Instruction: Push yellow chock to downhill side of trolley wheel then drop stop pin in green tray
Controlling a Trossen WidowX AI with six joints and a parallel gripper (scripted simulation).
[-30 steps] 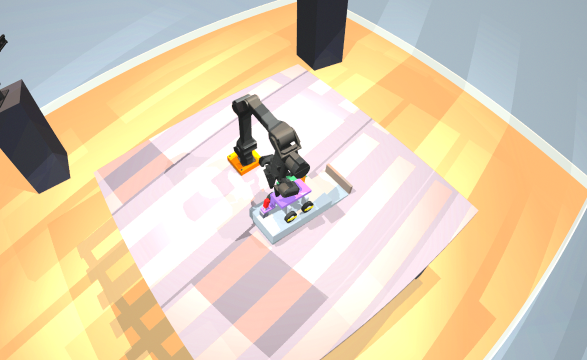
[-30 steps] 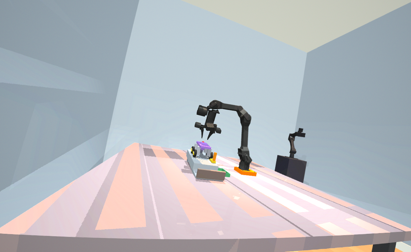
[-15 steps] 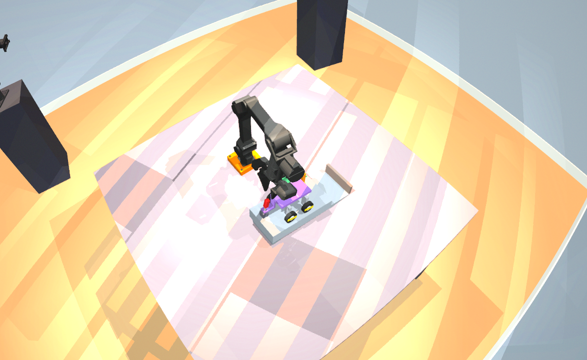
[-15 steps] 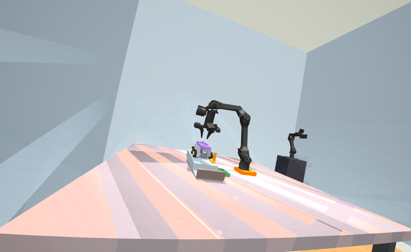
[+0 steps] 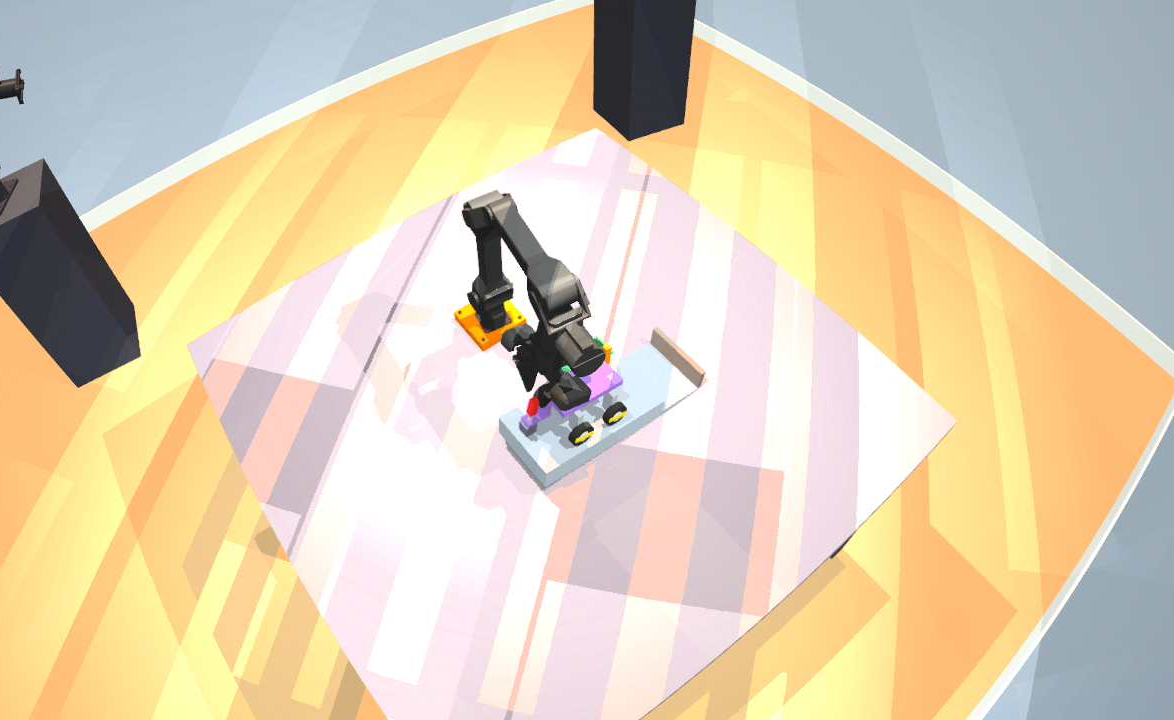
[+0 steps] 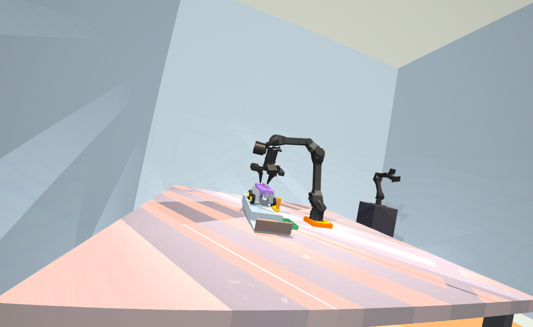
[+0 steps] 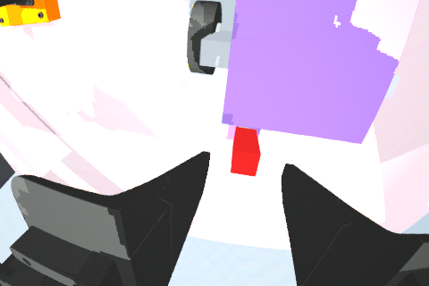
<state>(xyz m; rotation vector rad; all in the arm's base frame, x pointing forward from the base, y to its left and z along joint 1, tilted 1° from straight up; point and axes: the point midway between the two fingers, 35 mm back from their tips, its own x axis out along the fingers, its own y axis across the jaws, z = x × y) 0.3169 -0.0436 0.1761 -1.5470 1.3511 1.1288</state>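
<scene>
Right now my gripper tip is 40 mm above the stop pin and 10 mm to the left of it. Also, from my gripper tip: green tray (170 mm to the left, 170 mm below, 120 mm behind); then purple-decked trolley (80 mm to the left, 60 mm below, 10 mm ahead); then yellow chock (160 mm to the left, 80 mm below, 60 mm behind).
</scene>
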